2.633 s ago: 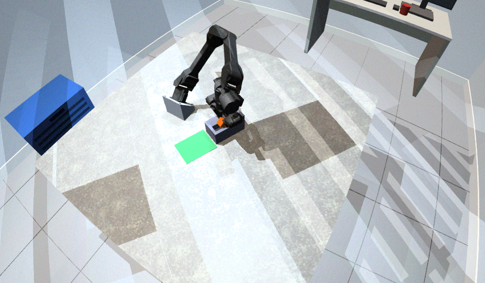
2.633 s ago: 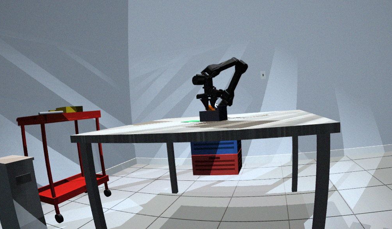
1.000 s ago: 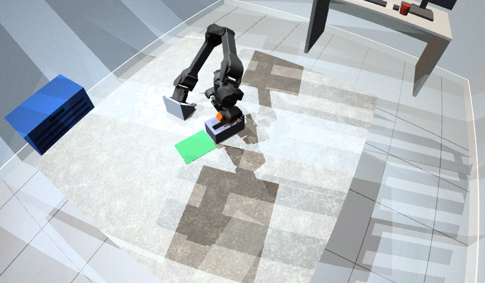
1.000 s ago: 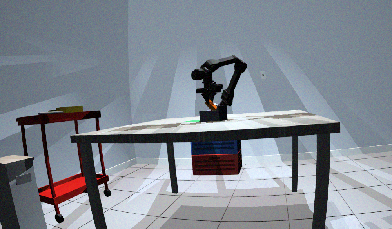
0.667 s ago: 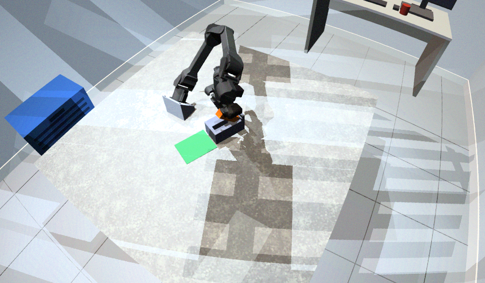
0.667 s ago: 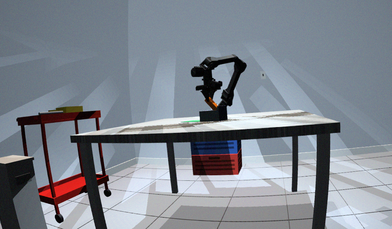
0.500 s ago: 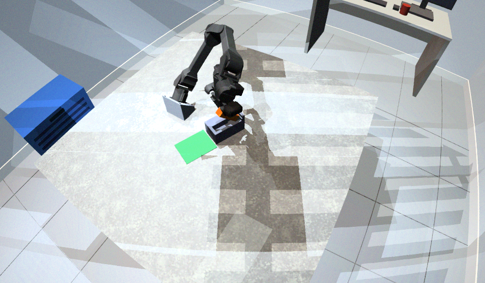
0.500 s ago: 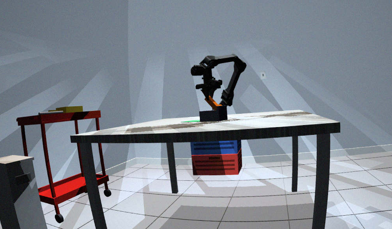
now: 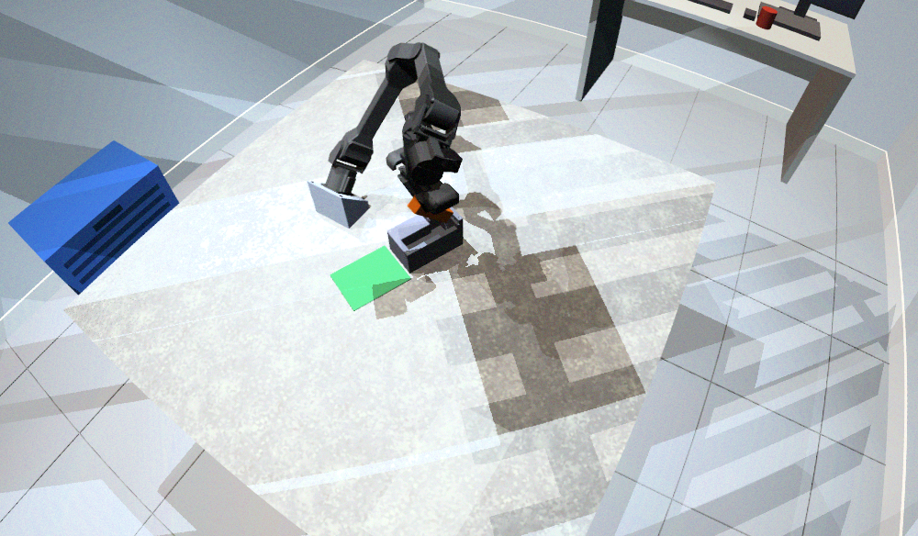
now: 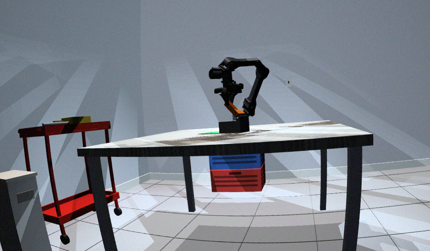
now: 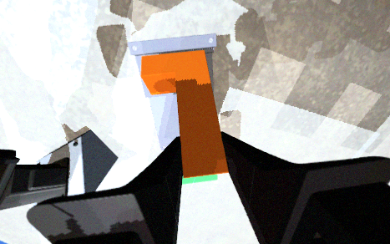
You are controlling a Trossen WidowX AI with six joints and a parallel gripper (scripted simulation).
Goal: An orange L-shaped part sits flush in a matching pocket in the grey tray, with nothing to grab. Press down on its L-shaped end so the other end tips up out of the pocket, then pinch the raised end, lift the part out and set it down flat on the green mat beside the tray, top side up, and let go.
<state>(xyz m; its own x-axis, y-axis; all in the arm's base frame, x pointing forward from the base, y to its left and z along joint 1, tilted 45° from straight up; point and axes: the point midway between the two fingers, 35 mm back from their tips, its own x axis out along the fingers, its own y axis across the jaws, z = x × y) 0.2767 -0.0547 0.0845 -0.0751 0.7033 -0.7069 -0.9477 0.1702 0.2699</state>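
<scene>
Now: the green mat 170 mm below my gripper tip, 140 mm to the right of it and 60 mm behind it. The rest, counted from my gripper tip: orange L-shaped part: 30 mm to the left, 30 mm below, 10 mm behind.
</scene>
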